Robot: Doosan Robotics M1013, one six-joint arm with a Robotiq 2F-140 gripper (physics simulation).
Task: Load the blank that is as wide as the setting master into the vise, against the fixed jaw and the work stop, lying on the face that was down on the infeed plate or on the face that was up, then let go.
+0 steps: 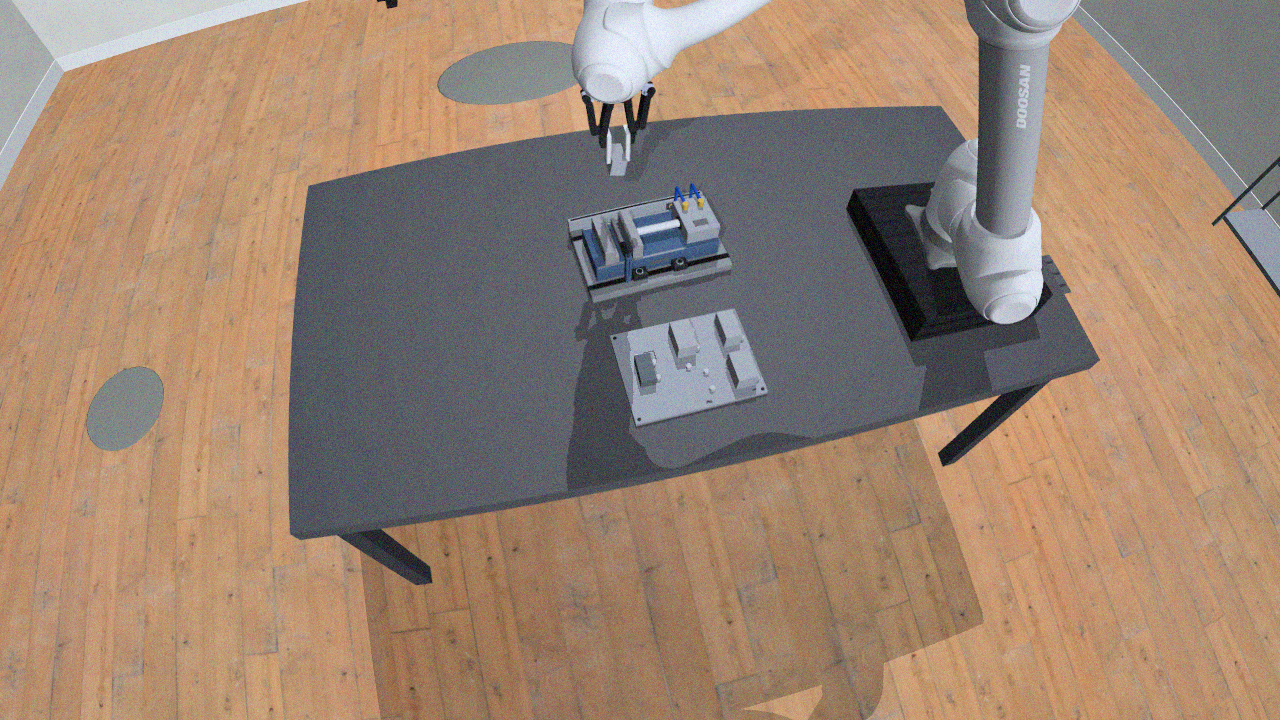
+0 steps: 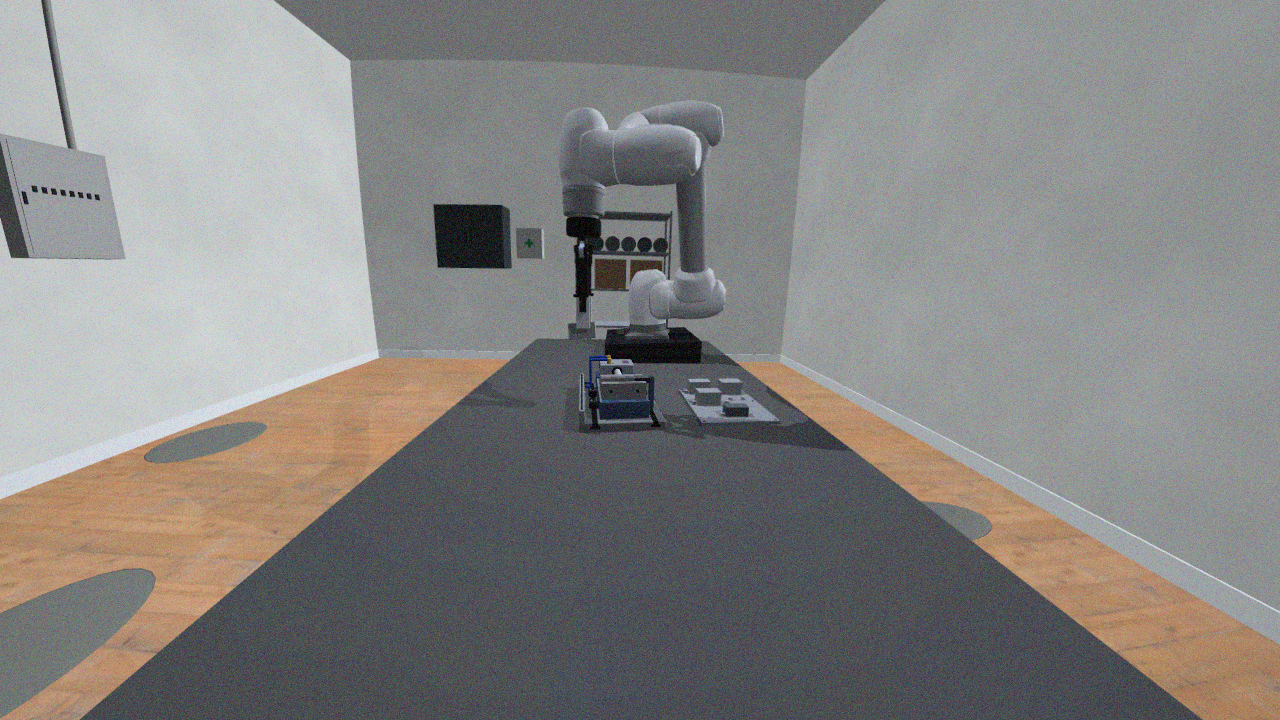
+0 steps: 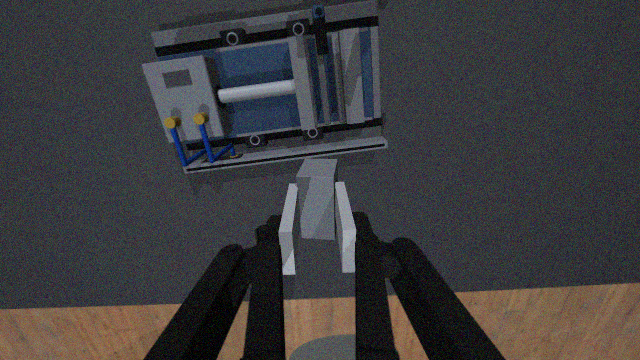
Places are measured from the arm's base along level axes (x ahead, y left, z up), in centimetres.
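Pixels of known places: gripper, fingertip midpoint: [image 1: 616, 157] [image 2: 584, 327] [image 3: 317, 199]; arm's base at its link origin: [image 1: 948, 238] [image 2: 647, 335].
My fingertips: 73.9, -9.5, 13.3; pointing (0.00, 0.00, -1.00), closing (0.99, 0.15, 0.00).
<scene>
Ahead of a thing's pixels: the offset from my fingertips to its top centre, as dx, dy, dz. Level surfaces: height alone.
My gripper [image 1: 618, 145] [image 2: 582, 315] [image 3: 317, 199] is shut on a light grey blank {+0.3, -0.3, +1.4} [image 1: 618, 164] [image 2: 581, 332] [image 3: 319, 202], held above the table beyond the vise's long back edge. The vise {-6.6, +6.8, -11.4} [image 1: 662, 240] [image 2: 623, 409] [image 3: 260, 65] has a blue body. Its moving jaw [image 3: 303, 85] is on the white screw. The fixed jaw [image 3: 353, 75] stands across a gap with thin strips in it. A dark arm, seemingly the work stop {-1.0, +13.5, -11.7} [image 3: 320, 37], reaches over one end of the gap. The infeed plate {-11.8, +34.5, -20.5} [image 1: 675, 404] [image 2: 760, 417] carries three light grey blocks and a dark block {-3.6, +36.2, -18.0} [image 1: 645, 368] [image 2: 735, 410].
Blue hoses with yellow fittings [image 1: 693, 192] [image 3: 200, 119] rise at the vise's screw-housing end, on the gripper's side. A raised rail {-4.4, -1.8, -16.3} [image 3: 285, 156] runs along that edge. The robot's black base [image 1: 895, 259] [image 2: 653, 346] stands on the table {dz -21.3} [image 1: 429, 358] [image 2: 572, 555].
</scene>
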